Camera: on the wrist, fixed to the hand. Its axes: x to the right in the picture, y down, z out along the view.
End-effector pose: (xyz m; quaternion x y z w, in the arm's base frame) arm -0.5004 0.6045 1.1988 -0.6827 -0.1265 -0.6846 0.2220
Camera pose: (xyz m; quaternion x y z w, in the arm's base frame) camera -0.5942 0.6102 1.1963 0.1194 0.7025 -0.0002 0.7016
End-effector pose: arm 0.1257 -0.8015 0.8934 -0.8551 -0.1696 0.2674 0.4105
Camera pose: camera 0.1649 -0.8235 0.9760 0.2251 -0.9509 -0.1088 0.1822
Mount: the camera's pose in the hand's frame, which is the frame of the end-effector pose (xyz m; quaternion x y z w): -0.0061 -0.0494 -0.0798 -0.0245 -0.3266 -0.9447 0.0145
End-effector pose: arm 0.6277 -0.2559 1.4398 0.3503 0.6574 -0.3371 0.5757
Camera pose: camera 0.5448 -0.2148 1.4566 0.7402 -0.1607 0.6471 0.0868
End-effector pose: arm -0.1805 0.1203 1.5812 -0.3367 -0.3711 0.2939 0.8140
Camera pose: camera -0.1086 0.0599 1.5768 0.4217 -0.5965 -0.6639 0.1600
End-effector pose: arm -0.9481 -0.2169 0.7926 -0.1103 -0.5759 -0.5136 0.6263
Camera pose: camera -0.9365 -0.2941 0.7402 -0.3594 0.3045 0.5773 0.6670
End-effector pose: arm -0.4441 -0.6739 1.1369 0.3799 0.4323 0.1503 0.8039
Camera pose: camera -0.5165 -0.6719 1.0769 -0.3735 0.0989 -0.8708 0.3041
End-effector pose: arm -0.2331 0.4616 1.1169 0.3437 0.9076 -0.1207 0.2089
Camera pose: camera -0.2859 0.4508 1.1940 -0.8970 0.2726 -0.2891 0.1938
